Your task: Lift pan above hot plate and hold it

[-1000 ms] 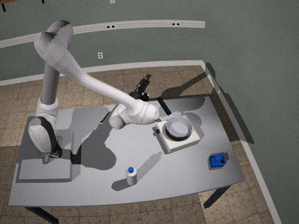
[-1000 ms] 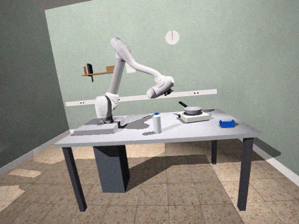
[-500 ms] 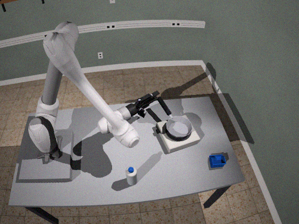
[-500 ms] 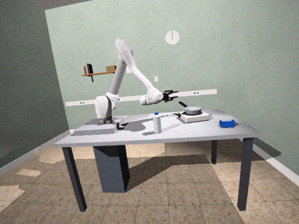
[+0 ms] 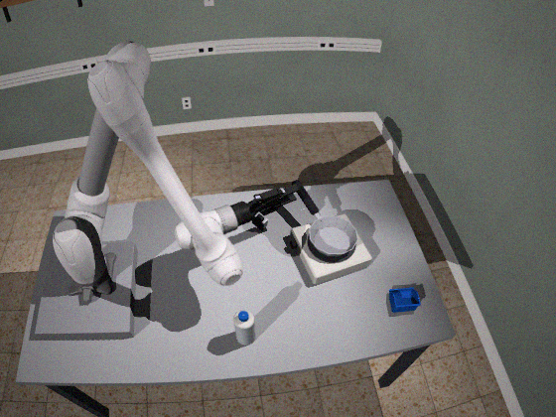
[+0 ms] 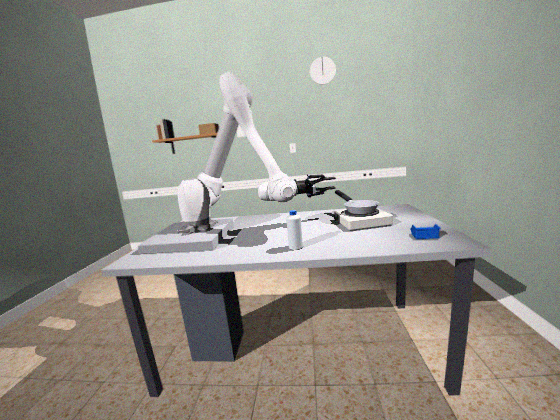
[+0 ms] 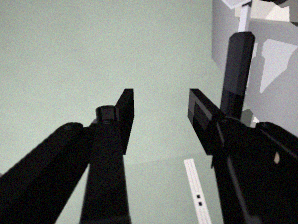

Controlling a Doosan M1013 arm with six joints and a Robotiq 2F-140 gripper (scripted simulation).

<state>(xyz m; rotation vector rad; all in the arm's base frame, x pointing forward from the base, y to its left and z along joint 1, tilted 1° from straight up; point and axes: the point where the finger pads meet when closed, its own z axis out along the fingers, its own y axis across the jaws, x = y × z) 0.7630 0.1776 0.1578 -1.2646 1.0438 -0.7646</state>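
The grey pan is 130 mm ahead of my hand, 60 mm to the right of it and 120 mm below it. The rest, counted from my hand: white hot plate: 140 mm ahead, 120 mm to the right, 190 mm below; then blue bin: 380 mm ahead, 380 mm to the right, 200 mm below.
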